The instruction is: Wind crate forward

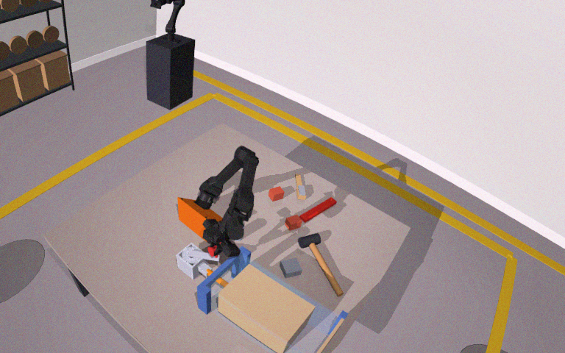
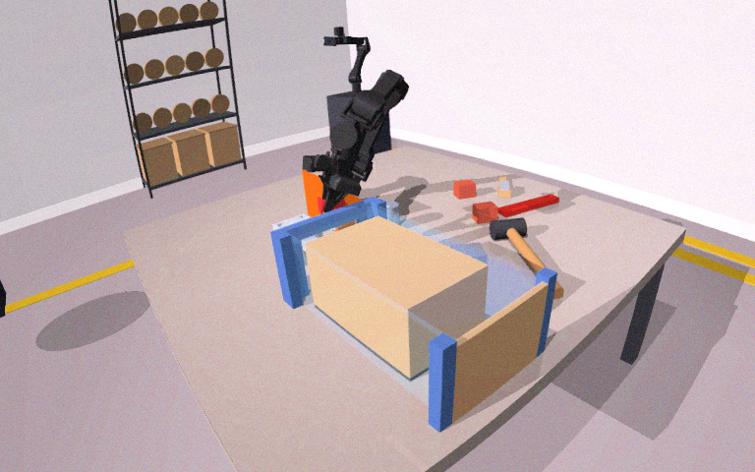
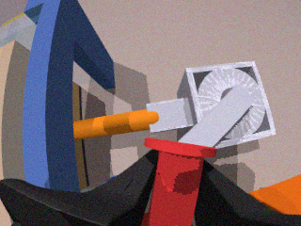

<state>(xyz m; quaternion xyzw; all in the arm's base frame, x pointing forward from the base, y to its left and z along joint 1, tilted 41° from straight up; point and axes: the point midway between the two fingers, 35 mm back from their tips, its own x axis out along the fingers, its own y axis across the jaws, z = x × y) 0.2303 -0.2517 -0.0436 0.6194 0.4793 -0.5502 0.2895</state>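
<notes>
Now: the winch handle 3 cm behind my gripper tip and 3 cm below it. Also, from my gripper tip: red knob 1 cm ahead, 2 cm to the left; grey hand winch 10 cm behind, 4 cm to the right, 10 cm below; blue steel frame 8 cm ahead, 5 cm to the right, 3 cm below.
</notes>
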